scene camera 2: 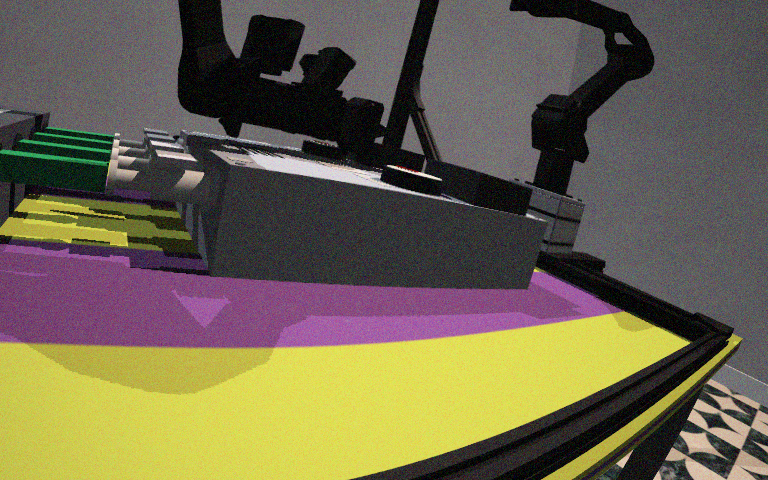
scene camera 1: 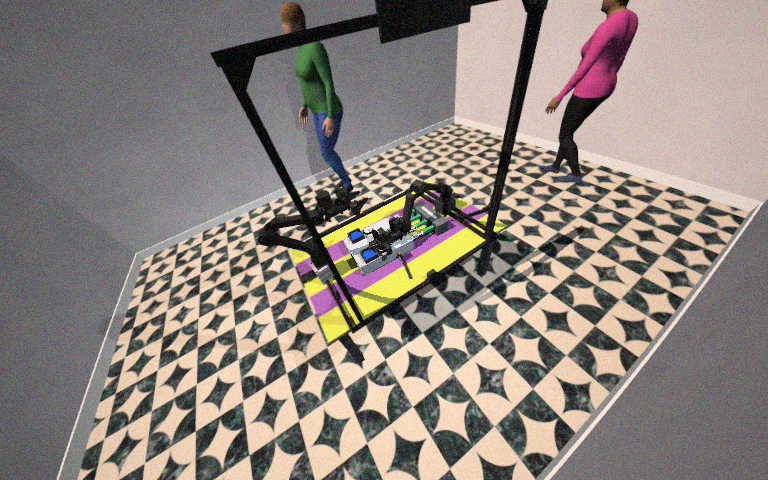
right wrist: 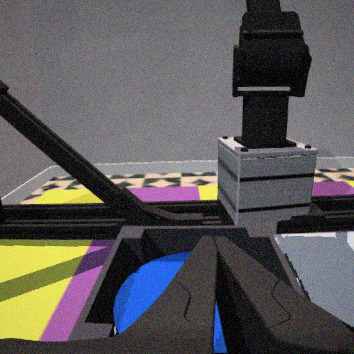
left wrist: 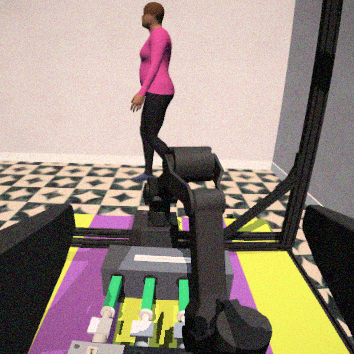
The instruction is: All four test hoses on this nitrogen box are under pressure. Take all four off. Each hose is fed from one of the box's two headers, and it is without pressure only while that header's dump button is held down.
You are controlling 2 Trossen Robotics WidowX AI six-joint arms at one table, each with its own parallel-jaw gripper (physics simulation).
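Pixels of known places: left gripper, fingertip midpoint: [scene camera 1: 363, 194] [left wrist: 190, 216]; right gripper, fingertip midpoint: [scene camera 2: 385, 131] [scene camera 1: 368, 249] [right wrist: 211, 246]; left arm's base at its link origin: [scene camera 2: 549, 191] [scene camera 1: 320, 263] [right wrist: 262, 142]; right arm's base at its link origin: [scene camera 1: 445, 199] [left wrist: 158, 219].
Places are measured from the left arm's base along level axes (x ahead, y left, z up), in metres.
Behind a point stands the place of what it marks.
Observation:
The grey nitrogen box [scene camera 1: 385, 263] {x 0.302, y -0.187, z -0.104 m} [scene camera 2: 368, 237] {x 0.425, y 0.078, z -0.071 m} lies on the striped table. In the left wrist view three green hoses [left wrist: 113, 294] {x 0.657, y 0.003, z -0.047 m} [left wrist: 148, 296] {x 0.647, y -0.064, z -0.047 m} [left wrist: 183, 294] {x 0.646, y -0.132, z -0.047 m} end in white fittings at the box; the right arm hides the place of the fourth. Green hoses [scene camera 2: 53, 168] {x 0.669, y 0.015, z -0.053 m} also show at the left of scene camera 2. Two blue dump buttons [scene camera 1: 355, 234] {x 0.276, y 0.066, z -0.016 m} [scene camera 1: 369, 254] {x 0.244, y -0.136, z -0.015 m} show in scene camera 1. My right gripper [scene camera 1: 378, 247] {x 0.252, y -0.126, z 0.016 m} [right wrist: 211, 246] {x 0.252, y -0.126, z 0.016 m} is shut and empty, over the nearer blue button [right wrist: 150, 290] {x 0.237, y -0.151, z -0.015 m}; contact cannot be told. My left gripper [scene camera 1: 360, 202] {x 0.341, y -0.065, z 0.304 m} is open and empty, raised above the table's far side.
A dark grey block [scene camera 1: 441, 226] {x 0.708, y -0.248, z -0.050 m} [scene camera 2: 22, 127] {x 0.701, y -0.089, z -0.038 m} [left wrist: 120, 260] {x 0.741, y -0.008, z -0.031 m} stands where the hoses end. The right arm [left wrist: 207, 250] {x 0.538, y -0.135, z 0.140 m} crosses over the hoses. Black frame posts [scene camera 1: 509, 124] {x 0.843, y -0.468, z 0.542 m} [left wrist: 320, 90] {x 0.843, y -0.472, z 0.344 m} rise at the table. A dark rod [scene camera 1: 404, 266] {x 0.365, y -0.284, z -0.101 m} shows beside the box. Two people stand beyond the table.

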